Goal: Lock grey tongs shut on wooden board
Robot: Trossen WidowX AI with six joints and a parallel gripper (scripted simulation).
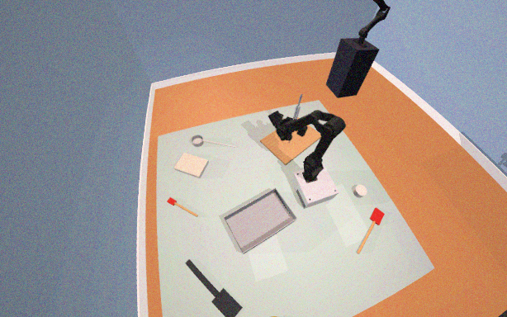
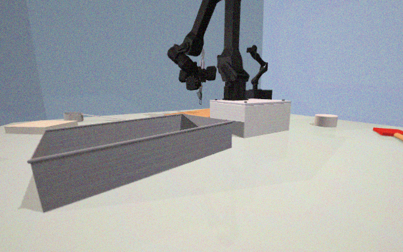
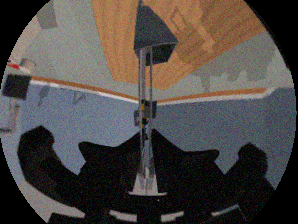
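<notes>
My gripper tip is now 17 cm above the wooden board. Round my gripper tip: white puck: 24 cm behind, 47 cm to the left, 16 cm below; then grey roasting tin: 35 cm ahead, 46 cm to the left, 15 cm below; then pale board: 67 cm ahead, 4 cm to the left, 16 cm below.
</notes>
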